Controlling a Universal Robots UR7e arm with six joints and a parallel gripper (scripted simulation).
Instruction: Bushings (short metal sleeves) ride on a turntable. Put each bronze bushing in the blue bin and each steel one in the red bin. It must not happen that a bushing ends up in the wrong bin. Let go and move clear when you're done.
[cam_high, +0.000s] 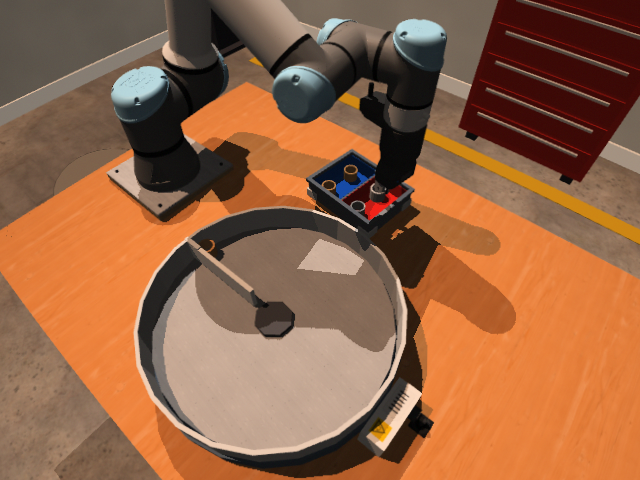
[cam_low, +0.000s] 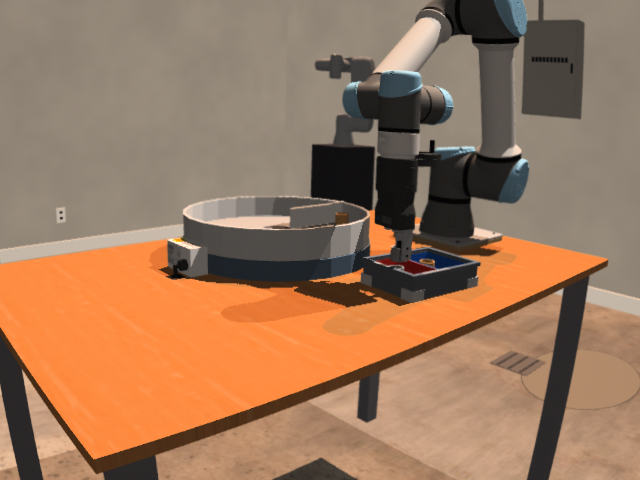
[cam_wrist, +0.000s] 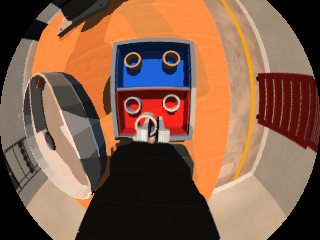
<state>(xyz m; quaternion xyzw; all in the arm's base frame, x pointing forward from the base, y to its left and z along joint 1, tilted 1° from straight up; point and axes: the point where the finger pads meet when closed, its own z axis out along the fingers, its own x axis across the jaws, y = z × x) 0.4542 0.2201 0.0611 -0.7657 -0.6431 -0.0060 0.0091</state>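
Right now my hand is 60 mm past the bin and 50 mm above it. From my hand the other things lie so: turntable 30 mm ahead, 350 mm to the right, 20 mm below.
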